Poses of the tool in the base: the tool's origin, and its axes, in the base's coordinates. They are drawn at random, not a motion.
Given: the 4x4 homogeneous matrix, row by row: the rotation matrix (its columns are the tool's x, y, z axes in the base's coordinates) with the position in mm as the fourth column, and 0 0 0 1 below. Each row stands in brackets.
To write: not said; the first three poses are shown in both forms.
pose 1, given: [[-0.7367, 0.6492, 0.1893, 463.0], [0.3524, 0.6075, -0.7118, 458.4], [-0.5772, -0.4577, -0.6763, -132.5], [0, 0, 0, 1]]
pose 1, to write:
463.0, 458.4, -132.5
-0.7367, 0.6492, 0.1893
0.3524, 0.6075, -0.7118
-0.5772, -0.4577, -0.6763

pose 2, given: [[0.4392, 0.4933, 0.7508, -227.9], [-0.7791, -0.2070, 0.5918, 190.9], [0.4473, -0.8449, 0.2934, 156.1], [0, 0, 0, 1]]
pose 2, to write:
-227.9, 190.9, 156.1
0.4392, 0.4933, 0.7508
-0.7791, -0.2070, 0.5918
0.4473, -0.8449, 0.2934

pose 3, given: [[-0.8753, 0.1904, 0.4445, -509.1], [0.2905, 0.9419, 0.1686, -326.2], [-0.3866, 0.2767, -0.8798, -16.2], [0, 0, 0, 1]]
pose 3, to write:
-509.1, -326.2, -16.2
-0.8753, 0.1904, 0.4445
0.2905, 0.9419, 0.1686
-0.3866, 0.2767, -0.8798

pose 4, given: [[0.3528, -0.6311, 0.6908, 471.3], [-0.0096, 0.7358, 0.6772, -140.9], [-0.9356, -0.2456, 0.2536, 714.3], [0, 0, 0, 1]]
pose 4, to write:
471.3, -140.9, 714.3
0.3528, -0.6311, 0.6908
-0.0096, 0.7358, 0.6772
-0.9356, -0.2456, 0.2536

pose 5, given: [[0.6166, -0.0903, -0.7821, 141.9], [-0.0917, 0.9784, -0.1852, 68.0], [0.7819, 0.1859, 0.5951, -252.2], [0, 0, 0, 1]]
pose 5, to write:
141.9, 68.0, -252.2
0.6166, -0.0903, -0.7821
-0.0917, 0.9784, -0.1852
0.7819, 0.1859, 0.5951

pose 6, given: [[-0.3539, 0.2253, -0.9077, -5.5], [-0.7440, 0.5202, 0.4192, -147.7], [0.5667, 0.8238, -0.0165, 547.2], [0, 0, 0, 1]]
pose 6, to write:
-5.5, -147.7, 547.2
-0.3539, 0.2253, -0.9077
-0.7440, 0.5202, 0.4192
0.5667, 0.8238, -0.0165

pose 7, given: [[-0.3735, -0.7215, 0.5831, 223.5], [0.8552, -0.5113, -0.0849, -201.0], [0.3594, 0.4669, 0.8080, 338.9], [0, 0, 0, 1]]
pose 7, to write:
223.5, -201.0, 338.9
-0.3735, -0.7215, 0.5831
0.8552, -0.5113, -0.0849
0.3594, 0.4669, 0.8080

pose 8, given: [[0.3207, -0.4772, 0.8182, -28.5], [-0.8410, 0.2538, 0.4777, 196.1], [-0.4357, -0.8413, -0.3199, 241.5], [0, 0, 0, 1]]
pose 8, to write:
-28.5, 196.1, 241.5
0.3207, -0.4772, 0.8182
-0.8410, 0.2538, 0.4777
-0.4357, -0.8413, -0.3199

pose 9, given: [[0.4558, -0.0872, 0.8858, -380.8], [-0.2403, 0.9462, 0.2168, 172.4], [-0.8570, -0.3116, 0.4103, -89.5], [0, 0, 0, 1]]
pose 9, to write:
-380.8, 172.4, -89.5
0.4558, -0.0872, 0.8858
-0.2403, 0.9462, 0.2168
-0.8570, -0.3116, 0.4103

